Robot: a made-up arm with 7 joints.
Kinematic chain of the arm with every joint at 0, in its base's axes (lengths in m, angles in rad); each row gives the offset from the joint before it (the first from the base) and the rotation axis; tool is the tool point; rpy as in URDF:
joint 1: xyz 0 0 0.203 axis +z
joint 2: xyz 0 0 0 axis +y
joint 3: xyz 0 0 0.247 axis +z
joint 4: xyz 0.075 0 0 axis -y
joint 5: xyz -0.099 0 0.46 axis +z
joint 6: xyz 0 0 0 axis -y
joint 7: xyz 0.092 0 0 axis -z
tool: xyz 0 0 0 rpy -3.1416 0 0
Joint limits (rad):
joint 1: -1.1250..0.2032
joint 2: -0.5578..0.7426
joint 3: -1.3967..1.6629
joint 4: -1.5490..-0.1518
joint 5: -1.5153..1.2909
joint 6: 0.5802..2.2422
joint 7: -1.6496..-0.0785
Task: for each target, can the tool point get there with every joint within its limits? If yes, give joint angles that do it. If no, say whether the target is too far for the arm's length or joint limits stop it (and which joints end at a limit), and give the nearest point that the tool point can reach.
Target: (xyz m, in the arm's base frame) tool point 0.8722 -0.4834 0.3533
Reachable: no: too far | nearest point 0.6863 -0.3804 0.3481 | short by 0.213 m
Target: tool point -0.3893 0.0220 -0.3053
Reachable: no: joint limits stop it (at a limit: joint 1, joint 2, joint 4, joint 6) | nearest point -0.2749 -0.5873 0.2057 | short by 0.803 m
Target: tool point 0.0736 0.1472 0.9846
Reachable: yes | joints -0.1085 -0.1369 0.6408 -0.3825 0.5480 0.9974 -0.4465
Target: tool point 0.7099 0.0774 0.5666
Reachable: yes | joints -0.2637 0.5766 0.6254 -0.8825 0.0259 1.4802 -0.7887
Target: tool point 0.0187 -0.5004 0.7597
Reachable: yes | joints -0.2368 -0.2844 -1.0267 -1.2048 -0.1133 1.1176 -0.6779
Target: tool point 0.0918 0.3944 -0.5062
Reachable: no: joint limits stop it (at a limit: joint 1, joint 2, joint 4, joint 6) | nearest point 0.4847 0.4102 0.0716 | short by 0.699 m
